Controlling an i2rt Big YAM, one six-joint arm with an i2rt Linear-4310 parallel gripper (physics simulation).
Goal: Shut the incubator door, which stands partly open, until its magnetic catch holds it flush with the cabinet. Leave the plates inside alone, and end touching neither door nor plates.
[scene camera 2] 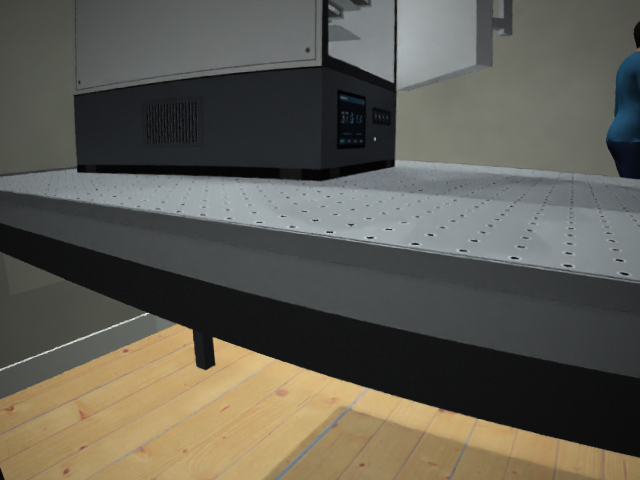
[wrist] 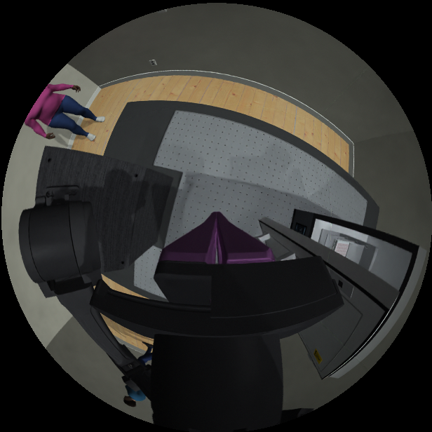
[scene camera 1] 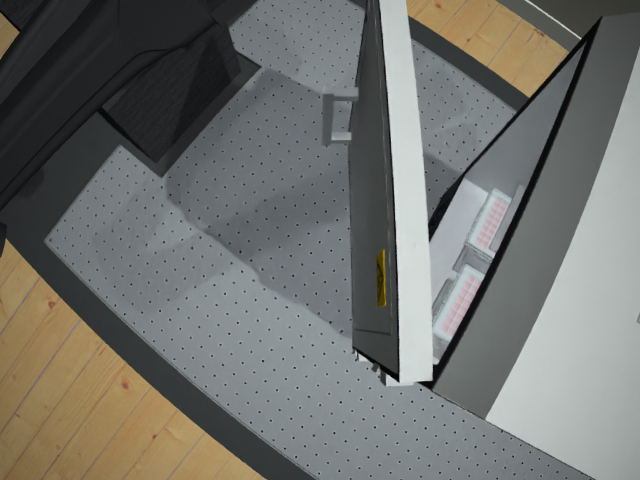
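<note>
The incubator door (scene camera 1: 410, 206) (scene camera 2: 439, 46) (wrist: 335, 320) stands partly open, at a wide angle to the cabinet (scene camera 1: 584, 310) (scene camera 2: 206, 124). Its grey handle (scene camera 1: 328, 116) (scene camera 2: 507, 15) (wrist: 265, 238) sticks out from the outer face; in the wrist view the gripper partly hides it. Two plates with pink wells, one nearer the opening's corner (scene camera 1: 457, 304) and one further along (scene camera 1: 491, 222), lie inside; a plate (wrist: 341, 247) also shows in the wrist view. My gripper (wrist: 216, 217) is shut and empty, its purple fingertips left of the handle in the wrist view. Contact with the door is not visible.
The dark arm (scene camera 1: 62, 77) crosses the upper left of scene camera 1, above a black base block (scene camera 1: 175, 98) (wrist: 110, 210). The perforated bench top (scene camera 1: 232, 330) (scene camera 2: 413, 222) (wrist: 220, 140) lies below the door. People stand beyond the bench (scene camera 2: 626, 118) (wrist: 47, 107).
</note>
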